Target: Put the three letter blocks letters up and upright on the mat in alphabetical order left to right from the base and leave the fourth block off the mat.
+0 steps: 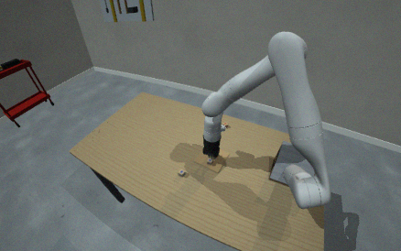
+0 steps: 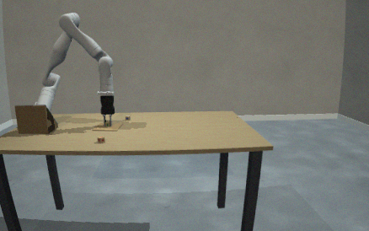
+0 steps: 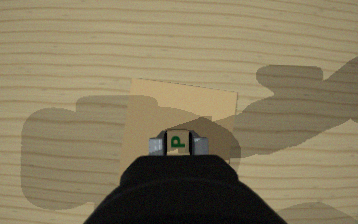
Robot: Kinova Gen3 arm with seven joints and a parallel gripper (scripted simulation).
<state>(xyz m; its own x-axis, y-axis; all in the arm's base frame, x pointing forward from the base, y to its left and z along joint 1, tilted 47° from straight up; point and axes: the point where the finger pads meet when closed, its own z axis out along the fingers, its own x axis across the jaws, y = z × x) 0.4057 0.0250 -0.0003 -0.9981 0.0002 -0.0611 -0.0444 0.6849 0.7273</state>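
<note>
Right now my hand is 1 cm above the green P block. The rest, counted from my hand: blue K block (4 cm to the left, 1 cm below); then tan mat (2 cm below); then blue R block (9 cm ahead, 16 cm to the left, 1 cm below).
</note>
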